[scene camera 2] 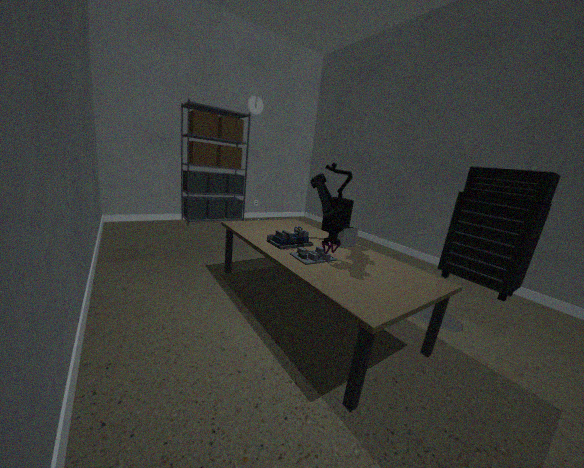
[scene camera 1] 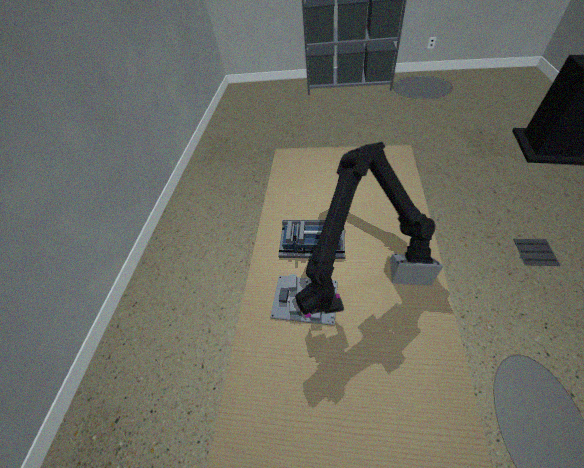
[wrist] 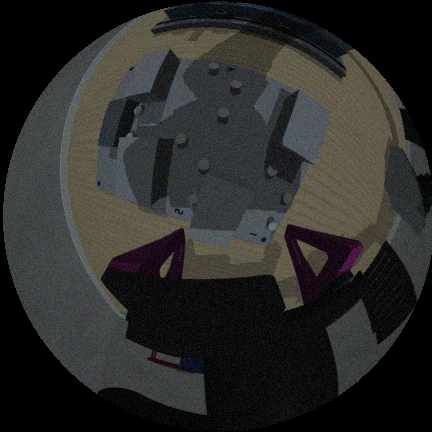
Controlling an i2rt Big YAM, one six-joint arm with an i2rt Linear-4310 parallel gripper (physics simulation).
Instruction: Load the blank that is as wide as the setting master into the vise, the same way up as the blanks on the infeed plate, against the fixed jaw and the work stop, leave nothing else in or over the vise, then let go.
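The infeed plate (scene camera 1: 276, 314) (wrist: 107, 172) carries several grey blanks: one (wrist: 166, 75) at its upper left, one (wrist: 142, 167) at its lower left, one (wrist: 307, 122) at its right and one (wrist: 214, 237) at its near edge in the wrist view. A small dark block (scene camera 1: 283, 295) (wrist: 111, 122) stands at its left. My gripper (scene camera 1: 322, 305) (scene camera 2: 330, 249) (wrist: 237, 232) is open and empty, above the plate's near edge. The vise (scene camera 1: 295, 239) (scene camera 2: 287, 239) (wrist: 260, 19) stands beyond the plate. My arm hides its right part; the setting master cannot be made out clearly.
The table (scene camera 1: 350, 430) (scene camera 2: 395, 295) bears the plate, the vise and my grey base (scene camera 1: 415, 272) (scene camera 2: 348, 236) at the right. My forearm passes over the vise in scene camera 1's view. A shelf rack (scene camera 1: 308, 75) (scene camera 2: 182, 165) and a black slatted unit (scene camera 2: 500, 230) stand off the table.
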